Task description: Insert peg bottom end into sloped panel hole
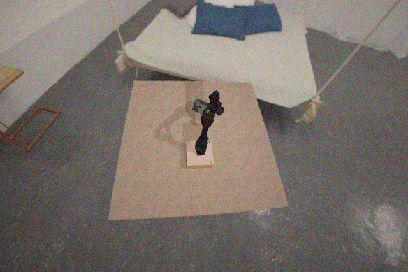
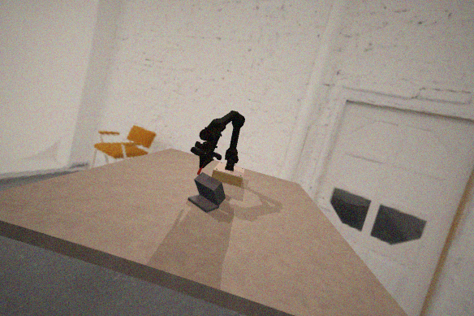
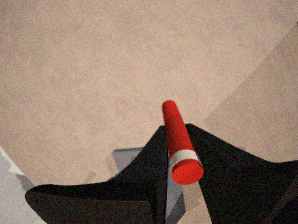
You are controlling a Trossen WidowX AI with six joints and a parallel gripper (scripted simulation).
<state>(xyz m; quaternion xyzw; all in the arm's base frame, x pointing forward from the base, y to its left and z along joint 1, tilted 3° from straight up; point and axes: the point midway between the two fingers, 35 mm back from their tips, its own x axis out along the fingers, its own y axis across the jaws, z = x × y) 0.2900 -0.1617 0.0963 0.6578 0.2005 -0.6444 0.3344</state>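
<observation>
Right now my gripper tip is 140 mm short of the grey sloped panel, 80 mm to the right of it and 50 mm above it. Also, from my gripper tip: red peg (20 mm above).
</observation>
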